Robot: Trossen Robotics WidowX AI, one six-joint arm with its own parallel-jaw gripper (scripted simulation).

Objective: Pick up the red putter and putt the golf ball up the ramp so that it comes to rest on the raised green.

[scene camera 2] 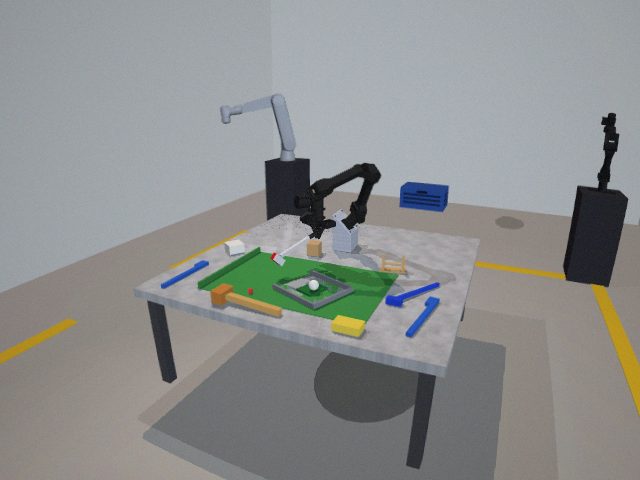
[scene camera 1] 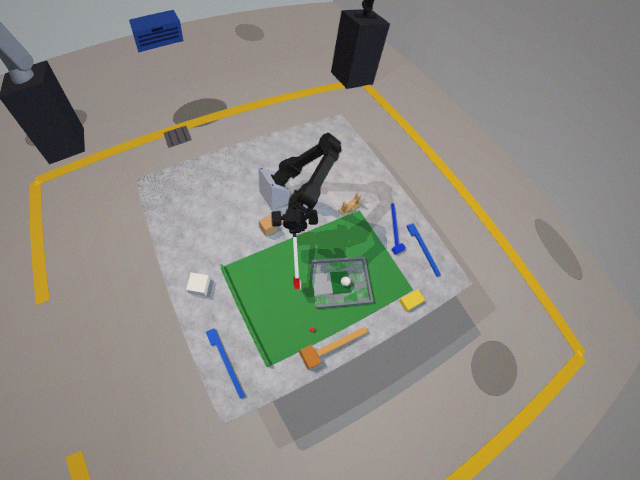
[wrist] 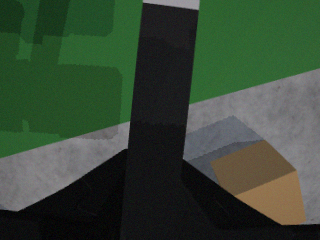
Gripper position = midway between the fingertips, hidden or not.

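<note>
Tan cube (wrist: 259, 176). Wooden mallet (scene camera 2: 222, 294), out of frame in the wrist view. Red putter, carried by my gripper (wrist: 148, 161).
</note>
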